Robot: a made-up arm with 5 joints.
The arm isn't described. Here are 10 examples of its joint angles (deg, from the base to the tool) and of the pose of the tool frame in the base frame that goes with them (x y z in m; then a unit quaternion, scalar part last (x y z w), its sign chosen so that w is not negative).
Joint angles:
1: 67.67 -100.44 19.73 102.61 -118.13
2: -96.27 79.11 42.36 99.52 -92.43
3: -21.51 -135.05 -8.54 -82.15 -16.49
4: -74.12 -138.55 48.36 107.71 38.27
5: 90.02 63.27 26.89 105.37 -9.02
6: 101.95 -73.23 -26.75 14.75 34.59
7: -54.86 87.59 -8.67 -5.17 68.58
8: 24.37 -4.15 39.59 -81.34 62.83
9: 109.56 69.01 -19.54 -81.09 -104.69
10: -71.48 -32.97 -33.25 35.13 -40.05
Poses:
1: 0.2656 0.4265 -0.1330 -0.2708 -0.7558 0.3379 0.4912
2: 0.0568 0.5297 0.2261 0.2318 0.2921 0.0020 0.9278
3: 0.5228 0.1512 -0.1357 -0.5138 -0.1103 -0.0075 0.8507
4: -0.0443 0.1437 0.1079 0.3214 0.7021 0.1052 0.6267
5: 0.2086 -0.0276 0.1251 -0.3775 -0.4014 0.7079 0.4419
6: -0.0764 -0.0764 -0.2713 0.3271 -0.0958 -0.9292 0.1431
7: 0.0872 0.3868 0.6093 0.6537 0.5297 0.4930 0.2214
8: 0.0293 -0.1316 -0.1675 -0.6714 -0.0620 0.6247 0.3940
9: -0.0359 0.0258 0.4194 0.0266 -0.9513 0.2255 0.2086
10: 0.1786 0.3688 0.0352 0.6942 0.0485 0.6732 0.2502
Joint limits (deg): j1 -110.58..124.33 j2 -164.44..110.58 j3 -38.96..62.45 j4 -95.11..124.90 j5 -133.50..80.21
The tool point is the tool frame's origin. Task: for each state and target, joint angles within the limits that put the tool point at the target. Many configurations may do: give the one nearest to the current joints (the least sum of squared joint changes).
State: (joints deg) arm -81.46 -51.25 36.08 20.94 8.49
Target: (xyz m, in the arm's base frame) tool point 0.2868 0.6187 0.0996
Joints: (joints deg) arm -97.55 -4.07 -8.30 3.01 27.39
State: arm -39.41 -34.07 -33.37 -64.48 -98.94
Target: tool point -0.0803 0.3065 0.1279
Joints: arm -17.40 -18.05 -9.56 -54.18 -109.63
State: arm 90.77 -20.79 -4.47 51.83 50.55
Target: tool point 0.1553 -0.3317 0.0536
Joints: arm 100.09 -12.14 -4.35 44.97 59.06
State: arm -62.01 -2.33 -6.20 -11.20 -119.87
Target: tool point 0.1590 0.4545 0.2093
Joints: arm -65.52 1.04 -22.01 -44.64 -86.91
